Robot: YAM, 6 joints.
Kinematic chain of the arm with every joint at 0, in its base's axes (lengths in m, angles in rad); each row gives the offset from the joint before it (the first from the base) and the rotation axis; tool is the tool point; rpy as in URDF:
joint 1: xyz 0 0 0.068 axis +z
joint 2: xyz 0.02 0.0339 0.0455 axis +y
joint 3: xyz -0.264 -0.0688 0 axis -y
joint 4: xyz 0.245 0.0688 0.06 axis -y
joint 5: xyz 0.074 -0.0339 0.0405 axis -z
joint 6: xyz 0.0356 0 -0.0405 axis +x
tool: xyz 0 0 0 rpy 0 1.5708 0
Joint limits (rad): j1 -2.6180..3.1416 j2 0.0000..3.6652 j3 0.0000..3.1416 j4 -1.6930..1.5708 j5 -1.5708..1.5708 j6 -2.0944..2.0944
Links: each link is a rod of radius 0.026 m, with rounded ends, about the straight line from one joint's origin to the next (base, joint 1, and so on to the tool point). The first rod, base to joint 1, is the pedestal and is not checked.
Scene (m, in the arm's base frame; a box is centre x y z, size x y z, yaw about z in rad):
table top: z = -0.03
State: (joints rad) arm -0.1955 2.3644 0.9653 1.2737 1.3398 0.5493
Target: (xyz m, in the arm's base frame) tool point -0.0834 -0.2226 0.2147
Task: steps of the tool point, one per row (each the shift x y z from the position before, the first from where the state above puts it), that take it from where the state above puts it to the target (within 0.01 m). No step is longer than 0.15 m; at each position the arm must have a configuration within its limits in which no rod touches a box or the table.
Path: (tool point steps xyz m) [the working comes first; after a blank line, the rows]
Joints at the target: -1.7792 1.5111 0.3946 1.5426 1.5098 0.5493
Straight joint move there: clear.

1: -0.0577 -0.0868 0.0374
2: -0.0789 -0.0619 0.0335
3: -0.0900 -0.0325 0.0291
4: -0.0901 -0.0022 0.0243
5: -0.0804 0.0250 0.0192
6: -0.0628 0.0457 0.0140

